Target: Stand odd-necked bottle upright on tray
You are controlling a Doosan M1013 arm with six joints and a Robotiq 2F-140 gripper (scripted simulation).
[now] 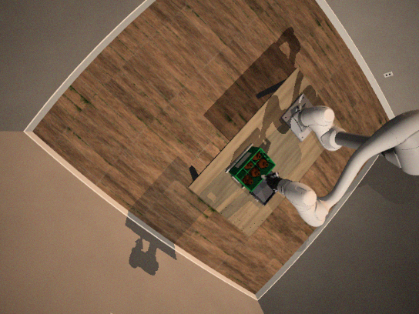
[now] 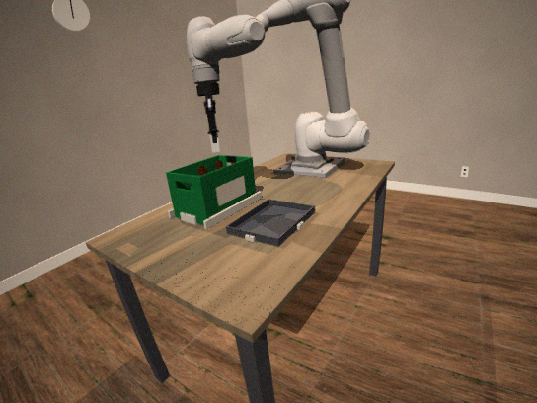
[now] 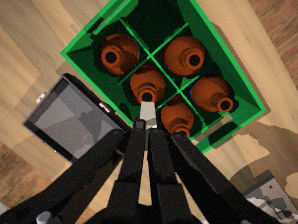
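Right now the green crate is 170 mm below my hand and 40 mm to the right of it. Round my hand: dark grey tray 250 mm below, 230 mm to the left, 10 mm behind.
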